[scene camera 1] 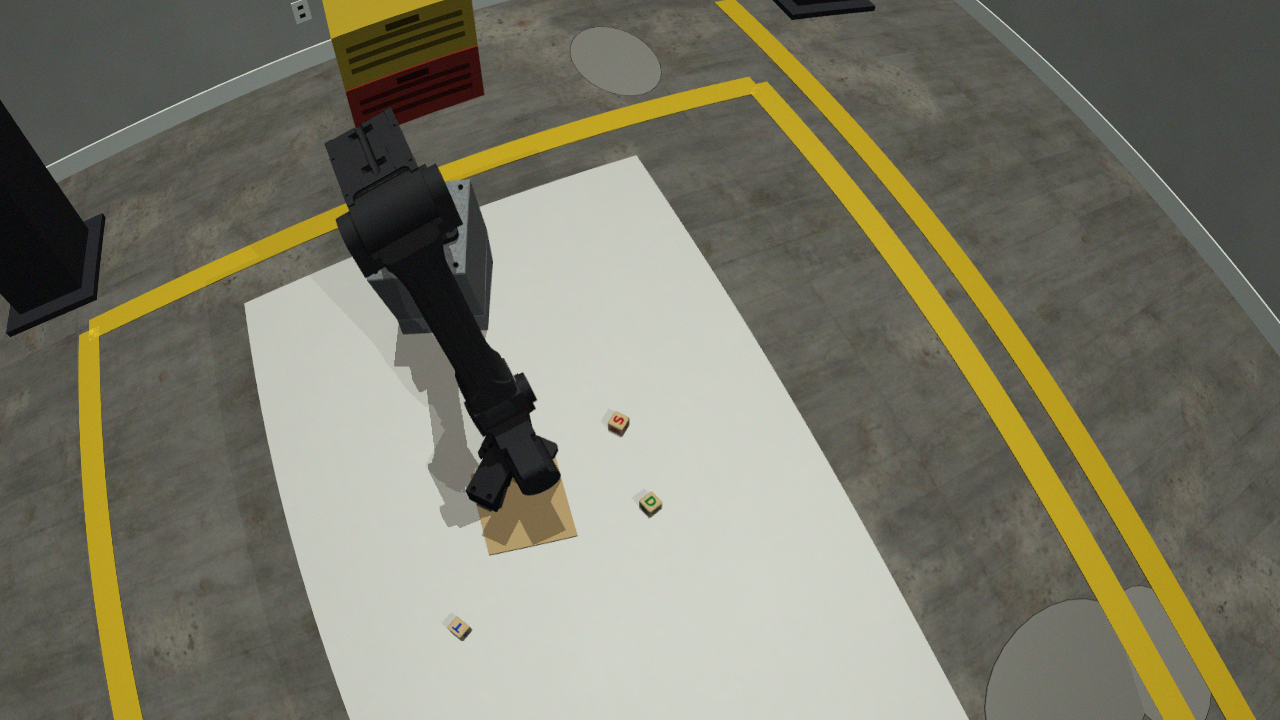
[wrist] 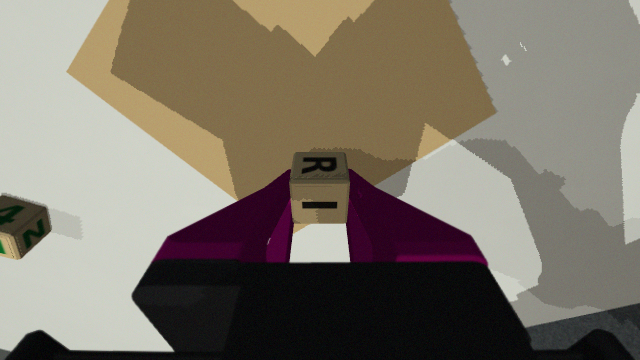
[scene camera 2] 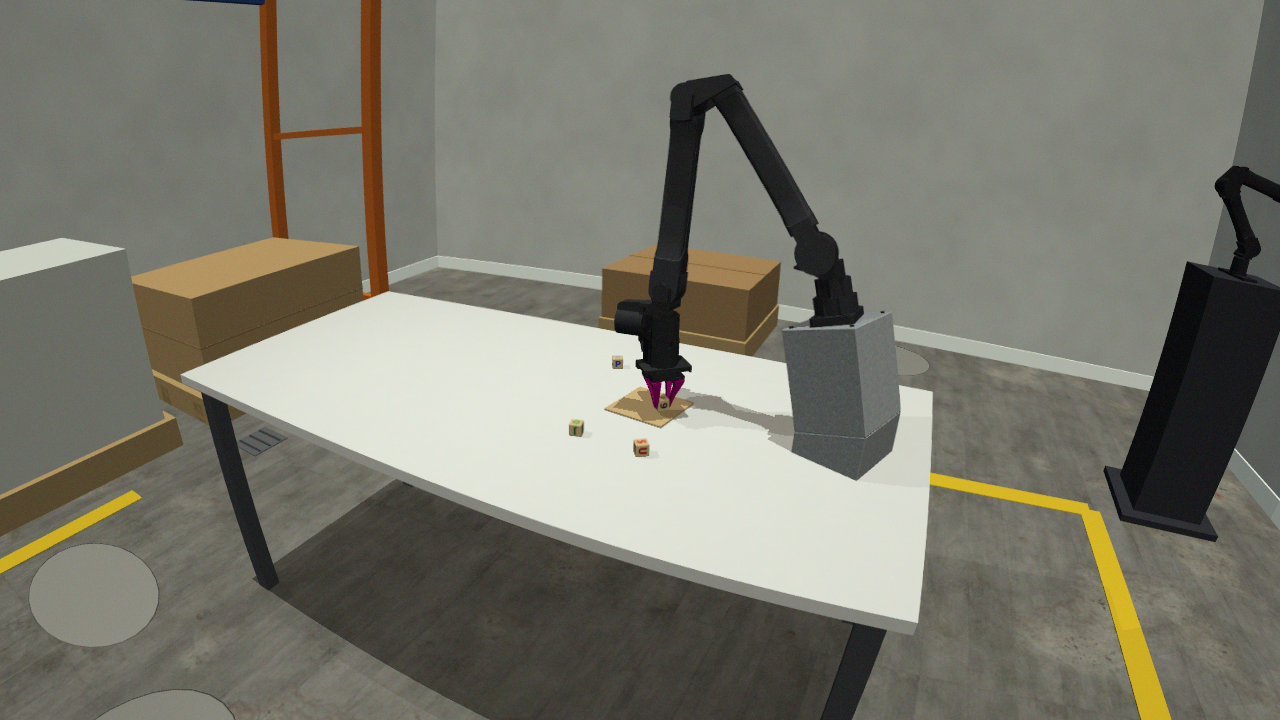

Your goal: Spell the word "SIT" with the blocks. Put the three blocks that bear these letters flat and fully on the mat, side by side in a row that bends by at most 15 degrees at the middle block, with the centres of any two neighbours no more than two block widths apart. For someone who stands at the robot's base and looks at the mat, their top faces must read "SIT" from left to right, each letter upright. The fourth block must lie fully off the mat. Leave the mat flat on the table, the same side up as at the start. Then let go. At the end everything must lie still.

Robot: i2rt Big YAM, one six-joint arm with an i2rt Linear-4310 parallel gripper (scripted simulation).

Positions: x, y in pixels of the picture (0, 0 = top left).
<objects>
A tan mat shows in scene camera 1, in the wrist view and in scene camera 2 (637, 405). The same spot on the tan mat: (wrist: 234, 96) is (scene camera 1: 538, 510).
</objects>
